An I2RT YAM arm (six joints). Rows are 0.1 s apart.
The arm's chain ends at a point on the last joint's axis. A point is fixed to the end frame.
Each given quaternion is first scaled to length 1.
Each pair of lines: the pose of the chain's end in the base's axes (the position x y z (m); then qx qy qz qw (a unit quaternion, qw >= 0)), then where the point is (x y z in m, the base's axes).
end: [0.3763 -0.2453 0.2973 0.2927 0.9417 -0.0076 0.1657]
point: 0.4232 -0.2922 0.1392
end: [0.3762 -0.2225 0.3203 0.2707 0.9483 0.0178 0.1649]
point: 0.4271 -0.2603 0.1610
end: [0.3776 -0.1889 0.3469 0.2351 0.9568 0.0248 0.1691]
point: 0.4328 -0.2229 0.1882
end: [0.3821 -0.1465 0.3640 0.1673 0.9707 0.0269 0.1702]
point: 0.4419 -0.1758 0.2061
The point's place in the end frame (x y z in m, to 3 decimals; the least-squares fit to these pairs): -0.012 -0.026 0.169
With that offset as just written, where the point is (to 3 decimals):
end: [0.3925 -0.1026 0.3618 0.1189 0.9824 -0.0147 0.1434]
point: 0.445 -0.141 0.203
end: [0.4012 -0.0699 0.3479 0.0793 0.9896 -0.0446 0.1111]
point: 0.444 -0.115 0.188
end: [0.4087 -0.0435 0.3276 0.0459 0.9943 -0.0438 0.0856]
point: 0.446 -0.086 0.166
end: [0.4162 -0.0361 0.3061 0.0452 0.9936 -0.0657 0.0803]
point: 0.451 -0.086 0.146
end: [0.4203 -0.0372 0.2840 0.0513 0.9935 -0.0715 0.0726]
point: 0.452 -0.089 0.124
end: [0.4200 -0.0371 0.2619 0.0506 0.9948 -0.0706 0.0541]
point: 0.446 -0.088 0.100
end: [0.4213 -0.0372 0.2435 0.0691 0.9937 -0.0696 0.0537]
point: 0.446 -0.089 0.082
